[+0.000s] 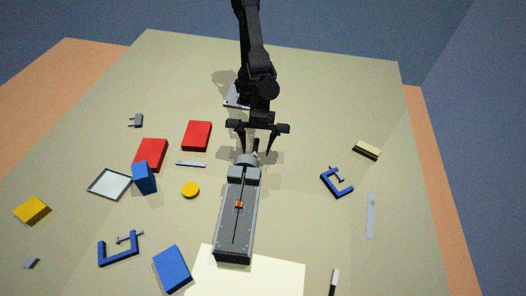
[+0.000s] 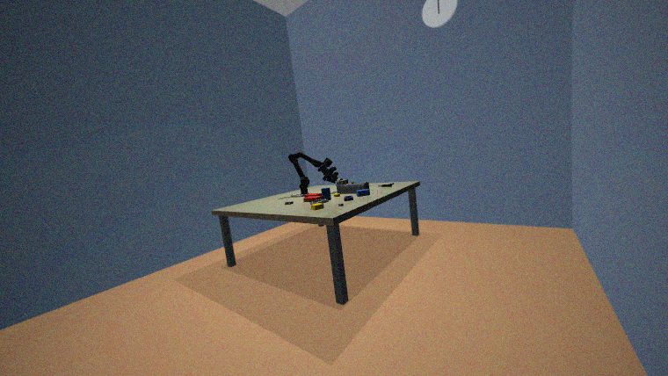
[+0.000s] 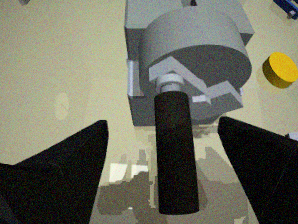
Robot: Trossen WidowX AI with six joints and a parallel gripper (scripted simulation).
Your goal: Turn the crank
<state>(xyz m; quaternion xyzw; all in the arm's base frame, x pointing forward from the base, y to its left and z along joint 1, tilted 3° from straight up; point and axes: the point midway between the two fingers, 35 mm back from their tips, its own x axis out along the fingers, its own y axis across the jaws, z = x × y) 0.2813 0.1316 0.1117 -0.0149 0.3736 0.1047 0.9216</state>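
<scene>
The dark crank handle lies 20 mm behind my gripper tip and 20 mm above it. Also, from my gripper tip: tan block: 200 mm behind, 340 mm to the left, 70 mm below; then red pointer: 170 mm ahead, 10 mm to the left, 10 mm below; then grey strip: 30 mm ahead, 370 mm to the left, 90 mm below.
</scene>
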